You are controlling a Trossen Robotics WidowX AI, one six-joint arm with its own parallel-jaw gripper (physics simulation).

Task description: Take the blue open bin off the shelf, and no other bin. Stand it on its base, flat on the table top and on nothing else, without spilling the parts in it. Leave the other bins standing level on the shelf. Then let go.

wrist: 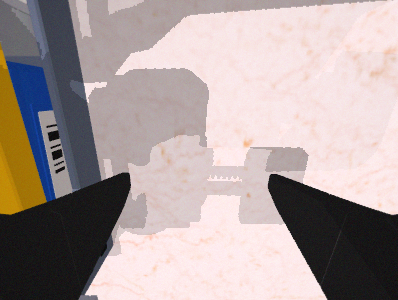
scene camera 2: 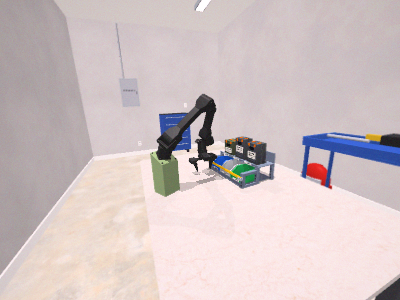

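Seen in the pictures: gripper, fingertip midpoint: [wrist: 200,180] [scene camera 2: 204,170]; arm's base, origin of the base link: [scene camera 2: 163,155].
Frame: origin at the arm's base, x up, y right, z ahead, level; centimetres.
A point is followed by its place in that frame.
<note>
The blue open bin [scene camera 2: 220,160] @[x -14.8, y -11.1, z 45.4 cm] stands on the lower level of the shelf [scene camera 2: 272,171] @[x -14.5, y 24.1, z 56.5 cm], at its far end, beside a grey bin [scene camera 2: 231,164] @[x -15.1, y -0.6, z 46.6 cm] and a green bin [scene camera 2: 244,172] @[x -11.4, y 20.9, z 37.1 cm]. In the wrist view, part of the blue bin's front [wrist: 31,90] @[x -17.2, y -3.6, z 38.0 cm] with a white barcode label shows at the left, behind the yellow bar [wrist: 15,155] @[x -13.8, y -5.9, z 36.1 cm] and beside the grey shelf rail [wrist: 70,90] @[x -18.5, y -3.7, z 37.0 cm]. My gripper [scene camera 2: 204,169] @[x -18.5, y -9.8, z 30.3 cm] [wrist: 200,180] @[x -18.5, y -9.8, z 30.3 cm] is open and empty, pointing down over the table just in front of the blue bin's end of the shelf. The left finger in the wrist view overlaps the rail. The bin's parts are hidden.
Three dark bins [scene camera 2: 256,152] @[x -2.3, y 19.8, z 47.0 cm] with orange tops stand on the upper shelf level. The yellow bar [scene camera 2: 228,171] @[x -13.7, y 10.6, z 34.6 cm] runs along the front of the lower bins. The pale table top [scene camera 2: 250,235] @[x -19.9, y 48.4, z 12.8 cm] [wrist: 280,100] @[x -19.9, y -5.4, z 24.8 cm] carries the shelf. A blue cart [scene camera 2: 350,143] stands at the right.
</note>
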